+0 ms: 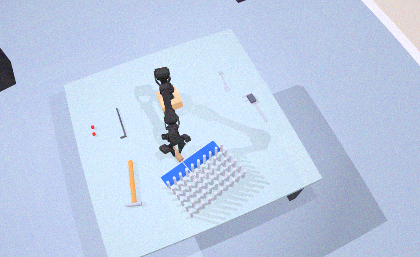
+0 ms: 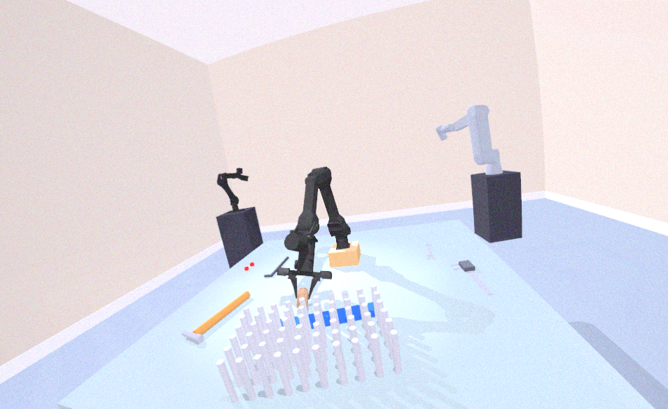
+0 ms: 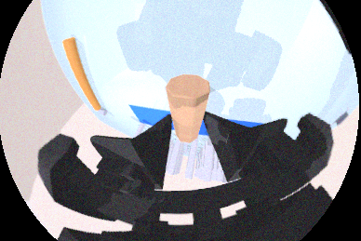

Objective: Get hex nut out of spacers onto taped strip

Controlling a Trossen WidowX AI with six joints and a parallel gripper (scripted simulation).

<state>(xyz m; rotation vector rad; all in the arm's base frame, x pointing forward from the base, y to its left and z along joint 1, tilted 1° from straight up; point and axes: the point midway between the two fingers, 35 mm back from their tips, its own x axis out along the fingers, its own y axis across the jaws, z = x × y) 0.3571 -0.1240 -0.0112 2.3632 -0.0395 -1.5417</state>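
Now: gripper tip 8 cm short of the blue taped strip, 5 cm to the right of it and 4 cm above it. Also, from my gripper tip: small wrench (52 cm to the left, 34 cm behind, 3 cm below); thin hook tool (10 cm ahead, 2 cm to the left).
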